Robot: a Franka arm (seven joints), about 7 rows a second.
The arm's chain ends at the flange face. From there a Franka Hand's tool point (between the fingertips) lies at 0.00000 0.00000 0.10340 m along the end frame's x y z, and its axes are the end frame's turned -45 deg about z.
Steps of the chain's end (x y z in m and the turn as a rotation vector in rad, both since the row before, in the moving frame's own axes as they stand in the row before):
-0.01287 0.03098 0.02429 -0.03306 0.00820 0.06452
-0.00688 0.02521 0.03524 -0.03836 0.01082 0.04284
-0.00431 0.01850 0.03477 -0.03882 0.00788 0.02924
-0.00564 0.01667 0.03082 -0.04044 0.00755 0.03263
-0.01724 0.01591 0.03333 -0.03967 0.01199 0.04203
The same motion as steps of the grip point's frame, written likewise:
-0.03292 0.01576 0.02423 -0.02918 -0.01758 0.06452
-0.02478 0.01651 0.03516 -0.03478 -0.01947 0.04284
-0.01844 0.01341 0.03469 -0.03302 -0.02188 0.02924
-0.01824 0.01127 0.03073 -0.03393 -0.02326 0.03263
-0.02554 0.00279 0.03324 -0.03653 -0.01957 0.04203

